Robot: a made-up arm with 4 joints.
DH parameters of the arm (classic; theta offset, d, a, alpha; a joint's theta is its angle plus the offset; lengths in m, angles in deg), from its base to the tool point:
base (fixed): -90 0.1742 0 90
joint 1: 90 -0.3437 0.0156 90
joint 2: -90 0.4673 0.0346 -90
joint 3: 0 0.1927 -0.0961 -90
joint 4: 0 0.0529 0.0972 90
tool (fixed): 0 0.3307 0 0
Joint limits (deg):
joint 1: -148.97..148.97
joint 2: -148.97..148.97
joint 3: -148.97..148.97
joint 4: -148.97..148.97
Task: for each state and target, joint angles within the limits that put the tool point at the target. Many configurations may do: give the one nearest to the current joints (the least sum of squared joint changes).
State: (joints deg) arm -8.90 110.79 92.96 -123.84
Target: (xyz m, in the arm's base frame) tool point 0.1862 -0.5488 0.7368
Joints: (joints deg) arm 24.49 120.90 144.15 -140.96
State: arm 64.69 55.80 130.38 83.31
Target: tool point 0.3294 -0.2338 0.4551
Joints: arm 64.39 67.51 123.19 113.21
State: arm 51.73 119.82 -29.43 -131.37
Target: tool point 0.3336 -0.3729 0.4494
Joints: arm 85.53 100.91 -15.54 -125.61
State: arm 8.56 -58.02 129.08 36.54
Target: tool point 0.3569 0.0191 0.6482
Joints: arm 44.39 -28.54 127.99 55.15
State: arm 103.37 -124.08 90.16 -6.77
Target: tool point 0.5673 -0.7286 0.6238
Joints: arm 61.18 -146.86 104.49 -47.31
